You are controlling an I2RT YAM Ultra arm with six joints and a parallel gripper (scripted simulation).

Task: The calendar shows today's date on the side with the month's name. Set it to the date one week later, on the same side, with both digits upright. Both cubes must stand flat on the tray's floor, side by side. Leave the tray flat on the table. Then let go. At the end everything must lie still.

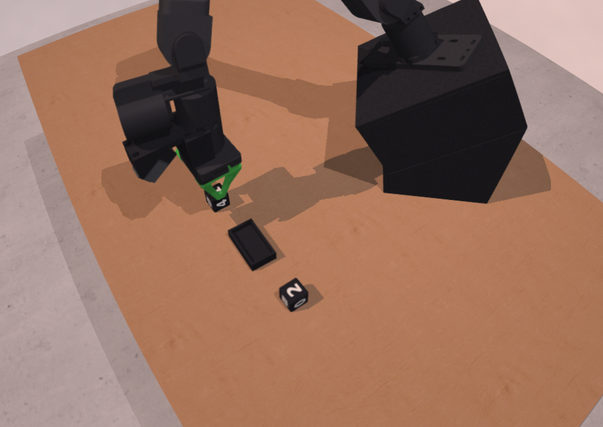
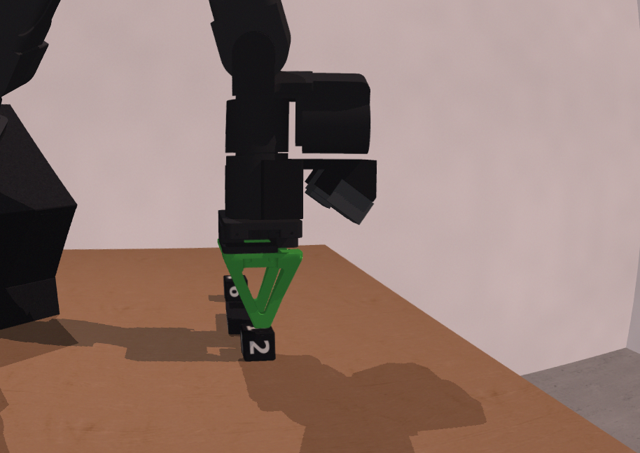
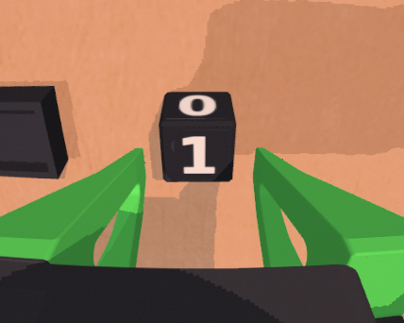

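The black tray is 10 cm to the left of my hand, 4 cm below it and 2 cm ahead of it.
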